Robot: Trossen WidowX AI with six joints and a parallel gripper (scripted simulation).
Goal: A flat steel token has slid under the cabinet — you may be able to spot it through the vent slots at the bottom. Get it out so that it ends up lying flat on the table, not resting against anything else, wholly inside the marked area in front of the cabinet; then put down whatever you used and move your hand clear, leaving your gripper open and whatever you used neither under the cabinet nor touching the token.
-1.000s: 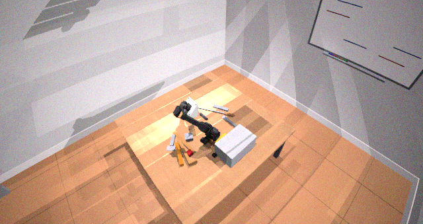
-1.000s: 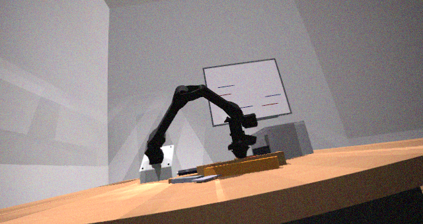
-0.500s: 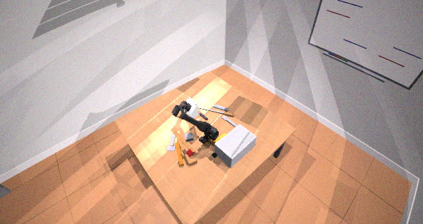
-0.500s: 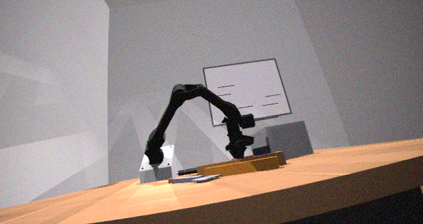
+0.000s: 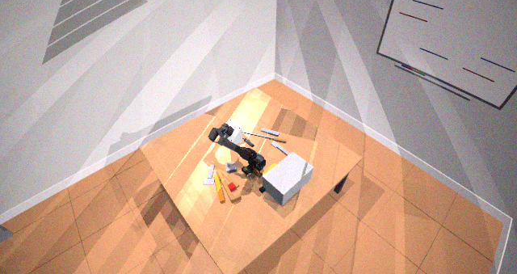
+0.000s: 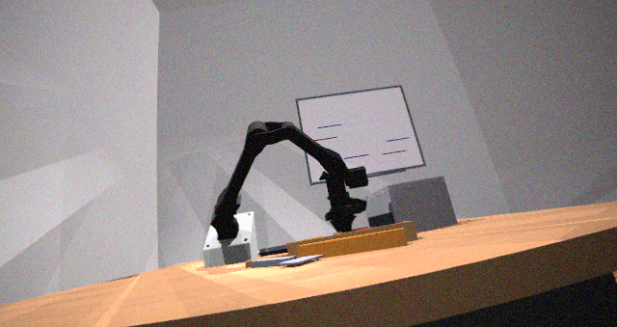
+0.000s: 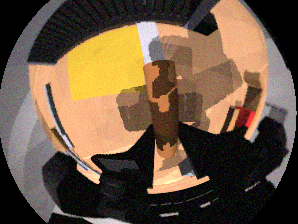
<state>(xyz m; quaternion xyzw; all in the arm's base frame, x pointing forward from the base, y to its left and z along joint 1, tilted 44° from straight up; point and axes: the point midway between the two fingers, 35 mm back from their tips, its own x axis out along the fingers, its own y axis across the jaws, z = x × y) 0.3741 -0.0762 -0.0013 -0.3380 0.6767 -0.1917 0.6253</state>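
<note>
My gripper tip is now 12 cm to the left of the grey block, 12 cm past it and 1 cm below it. Also, from my gripper tip: orange bar 28 cm to the right, 3 cm behind, 1 cm above; thin wooden stick 18 cm to the right, 11 cm behind; red block 21 cm to the right, 2 cm ahead, 1 cm above.
</note>
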